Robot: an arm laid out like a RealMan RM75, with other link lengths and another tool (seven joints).
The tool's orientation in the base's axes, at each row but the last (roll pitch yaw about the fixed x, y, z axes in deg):
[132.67 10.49 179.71]
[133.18 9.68 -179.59]
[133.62 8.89 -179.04]
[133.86 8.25 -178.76]
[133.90 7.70 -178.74]
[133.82 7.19 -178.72]
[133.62 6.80 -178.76]
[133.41 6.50 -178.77]
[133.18 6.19 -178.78]
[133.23 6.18 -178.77]
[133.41 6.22 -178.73]
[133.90 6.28 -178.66]
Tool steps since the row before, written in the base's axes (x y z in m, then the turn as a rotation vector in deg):
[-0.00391 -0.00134 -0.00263 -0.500 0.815 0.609]
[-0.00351 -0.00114 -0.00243 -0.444 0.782 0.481]
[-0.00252 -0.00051 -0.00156 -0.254 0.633 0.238]
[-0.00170 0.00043 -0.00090 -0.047 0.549 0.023]
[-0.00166 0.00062 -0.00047 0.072 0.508 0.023]
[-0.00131 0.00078 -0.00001 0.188 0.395 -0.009]
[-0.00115 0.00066 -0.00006 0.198 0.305 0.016]
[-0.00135 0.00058 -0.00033 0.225 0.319 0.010]
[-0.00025 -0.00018 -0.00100 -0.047 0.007 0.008]
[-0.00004 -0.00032 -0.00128 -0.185 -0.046 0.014]
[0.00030 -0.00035 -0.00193 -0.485 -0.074 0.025]
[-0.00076 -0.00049 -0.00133 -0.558 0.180 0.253]
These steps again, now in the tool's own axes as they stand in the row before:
[0.00432 -0.00230 0.00027 0.385 1.058 0.129]
[0.00388 -0.00208 0.00042 0.351 0.937 0.198]
[0.00274 -0.00116 0.00046 0.204 0.637 0.273]
[0.00180 -0.00014 0.00079 0.031 0.401 0.377]
[0.00169 0.00028 0.00064 -0.085 0.359 0.357]
[0.00128 0.00067 0.00048 -0.194 0.246 0.305]
[0.00113 0.00053 0.00044 -0.205 0.201 0.223]
[0.00137 0.00029 0.00056 -0.231 0.204 0.239]
[0.00036 -0.00082 0.00053 0.046 0.015 -0.003]
[0.00018 -0.00114 0.00064 0.183 -0.004 -0.054]
[-0.00008 -0.00166 0.00108 0.481 0.013 -0.099]
[0.00091 -0.00122 0.00052 0.523 0.359 -0.077]

